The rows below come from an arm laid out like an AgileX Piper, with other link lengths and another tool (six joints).
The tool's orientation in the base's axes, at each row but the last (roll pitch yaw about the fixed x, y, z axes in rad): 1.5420 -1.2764 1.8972; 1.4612 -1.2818 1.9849; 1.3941 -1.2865 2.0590; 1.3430 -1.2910 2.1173; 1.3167 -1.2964 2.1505; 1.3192 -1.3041 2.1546; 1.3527 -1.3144 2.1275; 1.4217 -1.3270 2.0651
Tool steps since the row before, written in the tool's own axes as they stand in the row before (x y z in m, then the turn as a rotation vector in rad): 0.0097 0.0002 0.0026 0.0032 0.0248 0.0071; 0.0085 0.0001 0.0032 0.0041 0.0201 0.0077; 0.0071 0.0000 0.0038 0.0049 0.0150 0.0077; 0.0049 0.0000 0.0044 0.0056 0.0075 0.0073; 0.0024 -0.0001 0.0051 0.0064 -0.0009 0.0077; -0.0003 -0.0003 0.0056 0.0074 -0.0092 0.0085; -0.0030 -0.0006 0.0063 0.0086 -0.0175 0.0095; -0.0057 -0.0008 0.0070 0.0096 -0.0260 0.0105
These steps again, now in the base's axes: 0.0016 0.0032 0.0094 0.0134 -0.0197 0.0103; 0.0021 0.0031 0.0083 0.0126 -0.0150 0.0099; 0.0027 0.0029 0.0070 0.0110 -0.0101 0.0092; 0.0035 0.0026 0.0050 0.0083 -0.0032 0.0079; 0.0044 0.0023 0.0026 0.0060 0.0048 0.0064; 0.0052 0.0021 0.0000 0.0041 0.0129 0.0053; 0.0061 0.0020 -0.0027 0.0023 0.0211 0.0045; 0.0070 0.0019 -0.0055 0.0003 0.0294 0.0035
